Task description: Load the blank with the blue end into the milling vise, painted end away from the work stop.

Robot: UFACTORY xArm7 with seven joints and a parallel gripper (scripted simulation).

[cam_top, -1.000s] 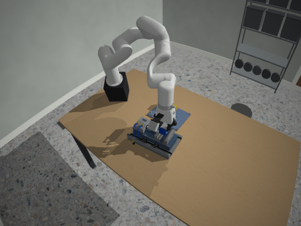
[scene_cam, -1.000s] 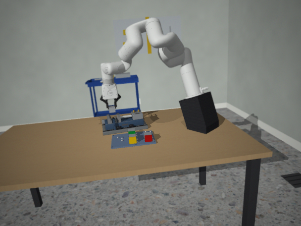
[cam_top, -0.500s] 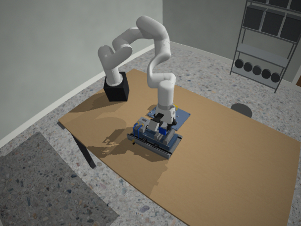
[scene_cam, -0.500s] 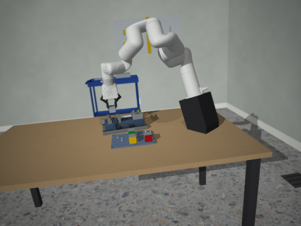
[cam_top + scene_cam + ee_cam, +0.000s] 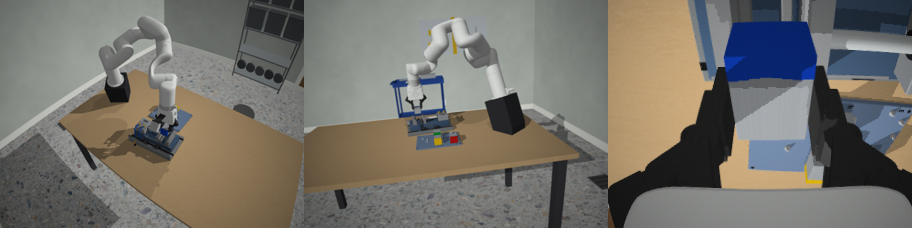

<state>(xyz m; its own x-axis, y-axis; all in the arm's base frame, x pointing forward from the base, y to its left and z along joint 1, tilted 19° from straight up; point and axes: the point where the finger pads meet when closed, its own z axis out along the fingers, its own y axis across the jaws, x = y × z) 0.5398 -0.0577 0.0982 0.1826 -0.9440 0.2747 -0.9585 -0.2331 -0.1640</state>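
Right now my hand is 9 cm above the moving jaw and 4 cm past it. The rest, counted from my hand: black work stop rod (8 cm below, 5 cm to the left, 1 cm behind); then blue-ended blank (2 cm below); then fixed jaw (9 cm below, 3 cm ahead, 1 cm to the left).
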